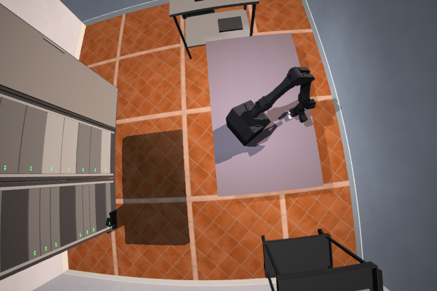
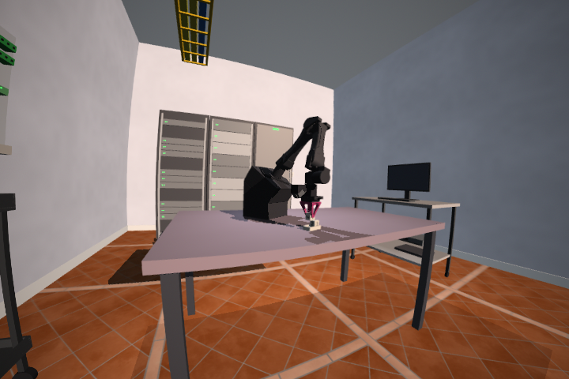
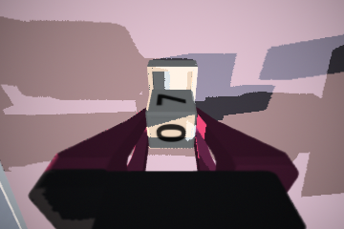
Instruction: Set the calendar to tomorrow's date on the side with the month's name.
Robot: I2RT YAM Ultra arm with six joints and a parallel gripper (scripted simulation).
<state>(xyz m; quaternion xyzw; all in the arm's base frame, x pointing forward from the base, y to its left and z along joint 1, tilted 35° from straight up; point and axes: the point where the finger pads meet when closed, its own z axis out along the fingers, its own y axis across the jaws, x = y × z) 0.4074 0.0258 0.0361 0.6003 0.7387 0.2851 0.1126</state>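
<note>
My hand is 60 mm above the cream tray, 20 mm to the right of it and 10 mm past it. Round my hand: cream digit cube: right at my hand.
</note>
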